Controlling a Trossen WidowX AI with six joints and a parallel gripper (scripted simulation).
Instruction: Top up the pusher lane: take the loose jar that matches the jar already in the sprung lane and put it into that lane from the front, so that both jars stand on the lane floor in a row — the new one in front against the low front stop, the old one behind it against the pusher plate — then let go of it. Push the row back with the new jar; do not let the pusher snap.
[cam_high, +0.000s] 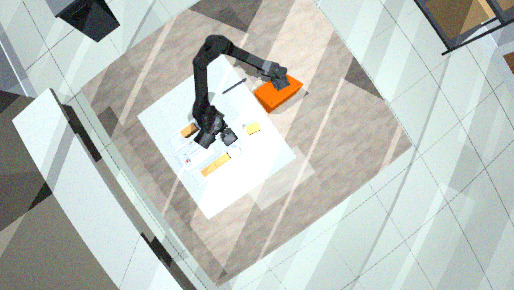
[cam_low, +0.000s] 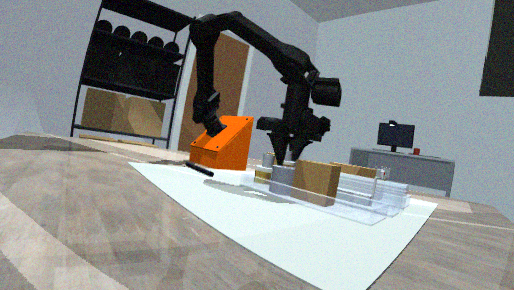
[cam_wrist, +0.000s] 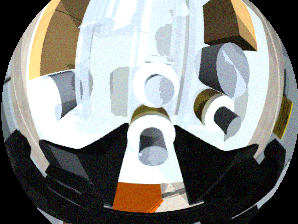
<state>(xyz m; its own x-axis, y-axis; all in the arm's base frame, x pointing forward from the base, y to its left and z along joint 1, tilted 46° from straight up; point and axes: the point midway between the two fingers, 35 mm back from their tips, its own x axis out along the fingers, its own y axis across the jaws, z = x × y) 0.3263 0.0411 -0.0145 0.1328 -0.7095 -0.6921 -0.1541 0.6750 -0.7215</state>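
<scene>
Now: the white mat 60 mm ahead of my gripper tip, 10 mm to the left of it and 50 mm below it. From my gripper tip the other things lie so: tan box: 120 mm behind, 70 mm to the left, 10 mm below; thin black rod: 140 mm behind, 160 mm to the right, 40 mm below; clear sprung lane: 160 mm ahead, 40 mm to the left, 30 mm below.
</scene>
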